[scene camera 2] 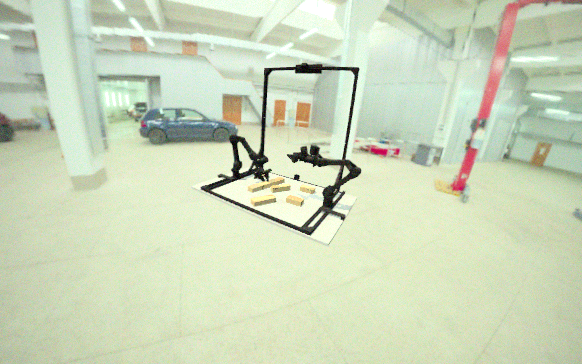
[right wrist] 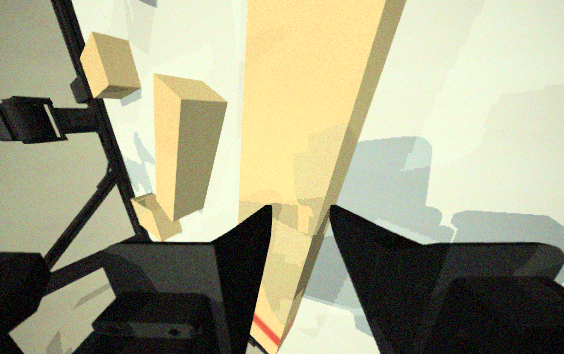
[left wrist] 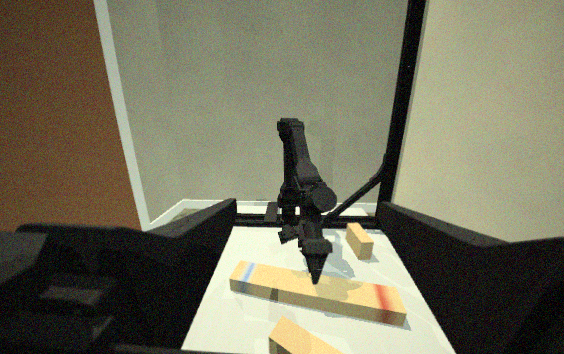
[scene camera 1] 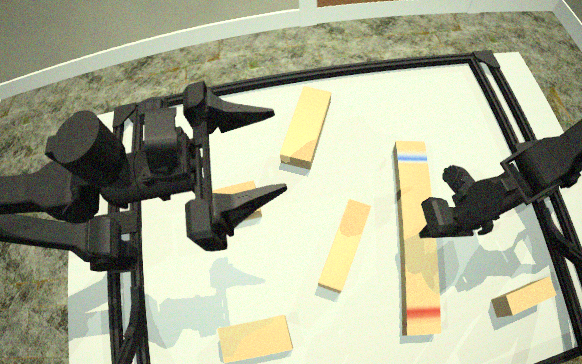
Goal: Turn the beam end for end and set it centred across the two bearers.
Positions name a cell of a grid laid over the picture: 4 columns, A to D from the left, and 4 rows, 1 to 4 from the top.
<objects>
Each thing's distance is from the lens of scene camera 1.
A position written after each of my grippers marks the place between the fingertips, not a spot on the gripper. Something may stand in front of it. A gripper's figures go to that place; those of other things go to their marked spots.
my left gripper (scene camera 1: B2): 39 cm
my right gripper (scene camera 1: C3): 71 cm
beam (scene camera 1: C4): 68 cm
</objects>
